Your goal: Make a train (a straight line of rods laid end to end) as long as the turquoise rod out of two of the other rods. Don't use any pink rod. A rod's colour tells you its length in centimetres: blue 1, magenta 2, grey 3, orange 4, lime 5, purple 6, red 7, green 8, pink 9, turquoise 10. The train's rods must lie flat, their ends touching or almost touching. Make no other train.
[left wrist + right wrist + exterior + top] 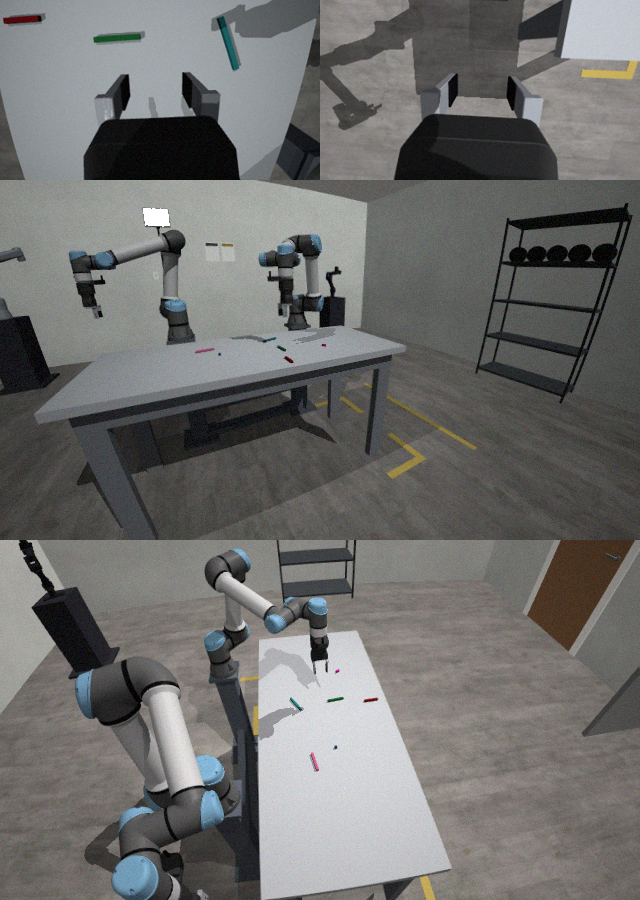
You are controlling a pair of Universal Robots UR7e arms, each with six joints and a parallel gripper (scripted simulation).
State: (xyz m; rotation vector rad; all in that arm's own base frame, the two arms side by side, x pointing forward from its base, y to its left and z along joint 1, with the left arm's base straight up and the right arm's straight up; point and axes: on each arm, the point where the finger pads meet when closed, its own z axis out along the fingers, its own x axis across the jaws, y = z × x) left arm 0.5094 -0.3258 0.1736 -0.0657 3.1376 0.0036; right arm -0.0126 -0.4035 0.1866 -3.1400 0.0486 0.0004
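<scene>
Right now the magenta rod is 170 mm to the left of my left hand, 170 mm below it and 130 mm ahead of it. Round my left hand: turquoise rod 170 mm below, 130 mm behind, 30 mm to the right; red rod 240 mm ahead, 170 mm below, 80 mm to the right; green rod 170 mm below, 60 mm ahead, 40 mm to the right.
</scene>
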